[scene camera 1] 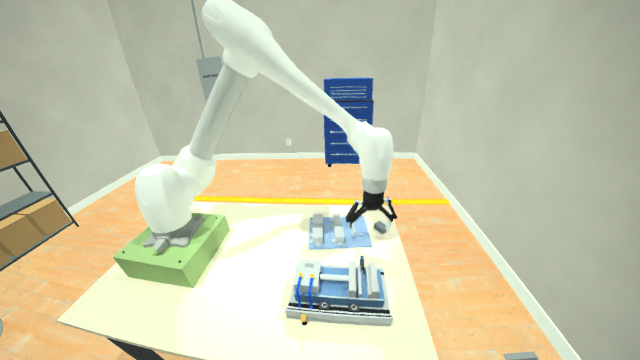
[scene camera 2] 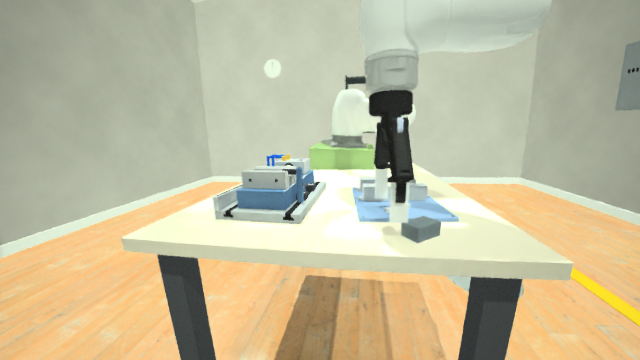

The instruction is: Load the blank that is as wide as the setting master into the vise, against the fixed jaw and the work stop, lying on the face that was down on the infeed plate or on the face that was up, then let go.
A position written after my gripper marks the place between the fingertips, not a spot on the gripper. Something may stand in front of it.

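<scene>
My gripper (scene camera 2: 388,207), (scene camera 1: 369,232). Dark grey setting master (scene camera 2: 422,228). Blue infeed plate (scene camera 2: 430,208), (scene camera 1: 356,241). Vise (scene camera 1: 326,287), (scene camera 2: 252,198).
</scene>
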